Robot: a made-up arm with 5 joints. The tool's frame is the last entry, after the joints. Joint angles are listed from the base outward. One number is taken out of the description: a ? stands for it. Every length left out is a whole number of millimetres.
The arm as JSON. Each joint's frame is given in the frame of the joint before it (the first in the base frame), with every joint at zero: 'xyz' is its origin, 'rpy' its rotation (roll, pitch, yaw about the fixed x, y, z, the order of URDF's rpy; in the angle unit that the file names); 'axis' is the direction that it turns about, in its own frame. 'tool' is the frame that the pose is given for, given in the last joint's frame.
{
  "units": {
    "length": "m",
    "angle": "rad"
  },
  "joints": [
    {
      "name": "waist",
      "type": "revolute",
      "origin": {
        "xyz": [
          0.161,
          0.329,
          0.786
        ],
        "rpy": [
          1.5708,
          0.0,
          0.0
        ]
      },
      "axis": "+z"
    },
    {
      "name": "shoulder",
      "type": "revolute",
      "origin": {
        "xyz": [
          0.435,
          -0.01,
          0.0
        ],
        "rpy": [
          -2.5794,
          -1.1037,
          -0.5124
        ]
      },
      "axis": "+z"
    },
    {
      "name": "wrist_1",
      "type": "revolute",
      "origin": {
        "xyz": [
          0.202,
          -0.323,
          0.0
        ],
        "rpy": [
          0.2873,
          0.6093,
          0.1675
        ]
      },
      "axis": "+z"
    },
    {
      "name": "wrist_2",
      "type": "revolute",
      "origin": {
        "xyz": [
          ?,
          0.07,
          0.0
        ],
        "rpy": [
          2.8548,
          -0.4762,
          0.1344
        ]
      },
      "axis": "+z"
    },
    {
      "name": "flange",
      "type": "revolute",
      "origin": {
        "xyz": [
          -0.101,
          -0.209,
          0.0
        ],
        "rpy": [
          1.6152,
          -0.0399,
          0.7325
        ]
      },
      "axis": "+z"
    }
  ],
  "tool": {
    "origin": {
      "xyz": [
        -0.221,
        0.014,
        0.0
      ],
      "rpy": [
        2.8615,
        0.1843,
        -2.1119
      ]
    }
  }
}
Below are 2 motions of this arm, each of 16 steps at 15 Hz.
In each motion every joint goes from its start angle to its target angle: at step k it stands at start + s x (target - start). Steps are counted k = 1, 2, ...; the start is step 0. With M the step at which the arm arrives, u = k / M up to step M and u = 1 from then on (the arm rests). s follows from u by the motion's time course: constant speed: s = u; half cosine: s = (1 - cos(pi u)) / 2; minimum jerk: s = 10 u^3 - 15 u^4 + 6 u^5.
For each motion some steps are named. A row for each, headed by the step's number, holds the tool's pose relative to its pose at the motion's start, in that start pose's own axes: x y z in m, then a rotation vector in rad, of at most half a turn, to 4 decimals.
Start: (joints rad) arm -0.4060 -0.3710 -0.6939 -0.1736 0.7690
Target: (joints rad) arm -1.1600 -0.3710 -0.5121 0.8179 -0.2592
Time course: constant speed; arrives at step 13
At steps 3, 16:
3: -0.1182 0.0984 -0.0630 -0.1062 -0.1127 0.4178
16: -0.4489 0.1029 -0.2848 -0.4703 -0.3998 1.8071

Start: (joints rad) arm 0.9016 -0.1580 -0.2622 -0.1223 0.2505
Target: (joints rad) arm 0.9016 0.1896 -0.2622 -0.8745 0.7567
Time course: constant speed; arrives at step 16
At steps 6, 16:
6: 0.0606 -0.0708 0.1183 0.3677 0.0204 -0.2567
16: 0.1154 -0.2906 0.2056 1.0032 0.2274 -0.5996

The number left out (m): -0.142
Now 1 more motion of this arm.
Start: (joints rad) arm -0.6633 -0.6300 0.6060 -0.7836 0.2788
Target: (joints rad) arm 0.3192 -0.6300 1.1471 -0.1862 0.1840
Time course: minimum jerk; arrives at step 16
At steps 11, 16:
11: -0.2284 0.2280 0.2959 -0.5074 -0.8940 0.3682
16: -0.3043 0.2758 0.3240 -0.6211 -1.0907 0.4316

